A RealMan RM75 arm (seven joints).
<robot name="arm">
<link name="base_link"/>
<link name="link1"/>
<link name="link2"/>
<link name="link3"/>
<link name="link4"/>
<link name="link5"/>
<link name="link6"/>
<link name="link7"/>
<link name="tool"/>
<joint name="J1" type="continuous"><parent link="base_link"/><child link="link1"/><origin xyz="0 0 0.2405"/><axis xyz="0 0 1"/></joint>
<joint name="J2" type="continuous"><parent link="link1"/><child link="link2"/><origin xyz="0 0 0"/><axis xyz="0 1 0"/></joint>
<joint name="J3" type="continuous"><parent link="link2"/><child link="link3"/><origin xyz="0 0 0.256"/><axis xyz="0 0 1"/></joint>
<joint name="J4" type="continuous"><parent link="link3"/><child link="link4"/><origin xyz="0 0 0"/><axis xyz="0 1 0"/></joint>
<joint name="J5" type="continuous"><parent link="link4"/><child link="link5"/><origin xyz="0 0 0.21"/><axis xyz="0 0 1"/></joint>
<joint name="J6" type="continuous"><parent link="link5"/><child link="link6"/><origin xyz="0 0 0"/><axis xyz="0 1 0"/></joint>
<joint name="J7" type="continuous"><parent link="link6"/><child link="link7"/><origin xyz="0 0 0.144"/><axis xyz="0 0 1"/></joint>
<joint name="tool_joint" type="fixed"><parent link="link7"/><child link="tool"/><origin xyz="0 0 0"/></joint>
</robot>
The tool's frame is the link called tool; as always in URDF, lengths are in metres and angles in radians. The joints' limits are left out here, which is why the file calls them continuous.
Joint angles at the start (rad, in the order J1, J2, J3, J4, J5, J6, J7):
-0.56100 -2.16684 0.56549 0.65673 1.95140 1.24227 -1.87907
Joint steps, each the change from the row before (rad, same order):
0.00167 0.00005 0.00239 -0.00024 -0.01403 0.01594 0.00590
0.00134 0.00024 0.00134 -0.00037 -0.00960 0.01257 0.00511
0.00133 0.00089 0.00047 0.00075 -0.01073 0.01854 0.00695
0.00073 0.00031 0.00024 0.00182 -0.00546 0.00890 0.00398
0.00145 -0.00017 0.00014 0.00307 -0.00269 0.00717 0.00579
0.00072 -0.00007 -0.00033 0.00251 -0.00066 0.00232 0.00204
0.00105 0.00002 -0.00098 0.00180 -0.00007 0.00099 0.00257
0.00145 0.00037 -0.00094 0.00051 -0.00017 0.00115 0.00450
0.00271 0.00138 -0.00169 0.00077 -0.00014 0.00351 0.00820
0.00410 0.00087 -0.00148 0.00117 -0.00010 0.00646 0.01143
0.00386 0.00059 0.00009 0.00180 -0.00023 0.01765 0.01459
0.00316 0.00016 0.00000 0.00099 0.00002 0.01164 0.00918
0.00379 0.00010 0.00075 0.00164 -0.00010 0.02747 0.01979
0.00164 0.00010 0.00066 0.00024 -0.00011 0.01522 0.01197
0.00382 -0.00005 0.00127 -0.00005 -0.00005 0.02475 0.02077
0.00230 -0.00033 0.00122 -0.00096 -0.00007 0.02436 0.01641
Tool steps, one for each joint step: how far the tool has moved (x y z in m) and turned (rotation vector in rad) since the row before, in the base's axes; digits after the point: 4 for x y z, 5 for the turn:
0.0024 -0.0010 0.0004 -0.00030 -0.01378 -0.01420
0.0017 -0.0009 0.0004 -0.00049 -0.00958 -0.01121
0.0023 -0.0011 0.0010 -0.00059 -0.01127 -0.01667
0.0012 -0.0004 0.0008 0.00117 -0.00451 -0.00906
0.0007 -0.0006 0.0007 0.00177 -0.00018 -0.00898
0.0002 -0.0001 0.0006 0.00183 0.00088 -0.00324
-0.0003 -0.0001 0.0005 0.00239 0.00168 -0.00168
-0.0005 -0.0003 0.0004 0.00233 0.00232 -0.00218
-0.0010 -0.0007 0.0009 0.00359 0.00426 -0.00483
-0.0010 -0.0014 0.0007 0.00299 0.00484 -0.00804
0.0005 -0.0024 0.0002 -0.00266 0.00231 -0.01946
0.0001 -0.0018 0.0000 -0.00216 0.00098 -0.01181
0.0017 -0.0034 -0.0003 -0.00662 0.00049 -0.03040
0.0011 -0.0019 -0.0003 -0.00368 0.00041 -0.01788
0.0014 -0.0035 -0.0006 -0.00580 0.00087 -0.02880
0.0018 -0.0032 -0.0009 -0.00784 -0.00258 -0.02658

